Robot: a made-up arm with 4 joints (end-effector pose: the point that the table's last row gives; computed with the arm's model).
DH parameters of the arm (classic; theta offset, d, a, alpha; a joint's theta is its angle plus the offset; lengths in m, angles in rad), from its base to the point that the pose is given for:
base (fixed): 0 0.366 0.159 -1.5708
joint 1: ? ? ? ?
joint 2: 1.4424 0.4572 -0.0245 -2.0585
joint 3: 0 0.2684 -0.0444 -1.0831
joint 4: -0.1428 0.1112 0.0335 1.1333
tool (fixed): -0.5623 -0.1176 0 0
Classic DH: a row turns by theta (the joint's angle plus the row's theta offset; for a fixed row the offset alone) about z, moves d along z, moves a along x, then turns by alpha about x.
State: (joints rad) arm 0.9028 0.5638 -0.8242 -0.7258
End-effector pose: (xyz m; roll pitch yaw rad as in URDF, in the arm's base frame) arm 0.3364 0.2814 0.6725 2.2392 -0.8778 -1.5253
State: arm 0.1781 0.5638 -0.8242 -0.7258
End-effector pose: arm 0.0887 0.2814 0.7131 -3.0753 -0.6376 -2.2239
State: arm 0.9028 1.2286 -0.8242 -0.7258
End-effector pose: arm 0.3793 0.1440 0.6181 2.3742 -0.3707 -1.1856
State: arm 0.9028 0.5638 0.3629 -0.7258
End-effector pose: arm 0.3181 0.2378 0.5776 -1.2011 -1.1422 2.4142
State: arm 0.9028 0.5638 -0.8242 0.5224
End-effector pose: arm 0.3576 0.2770 0.5438 -0.0807 -0.9015 0.3718
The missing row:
joint 1: 0 0.313 0.103 1.5708
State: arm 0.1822 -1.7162 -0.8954 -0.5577
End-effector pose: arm 0.4433 0.4960 0.6509 -2.7801 -0.6162 1.5203
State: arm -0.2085 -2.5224 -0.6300 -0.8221
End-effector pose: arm 0.4218 0.3612 0.7428 -2.8990 -0.6650 0.8745
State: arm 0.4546 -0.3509 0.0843 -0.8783
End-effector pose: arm 0.2165 0.4385 0.6334 -1.5354 -0.7386 2.0273
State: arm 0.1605 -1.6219 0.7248 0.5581
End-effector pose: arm 0.2070 0.4913 0.6893 -2.3699 0.2323 -0.6615
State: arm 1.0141 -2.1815 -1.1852 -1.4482
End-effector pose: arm 0.6265 0.5199 0.2603 -1.9243 -0.1628 1.8788
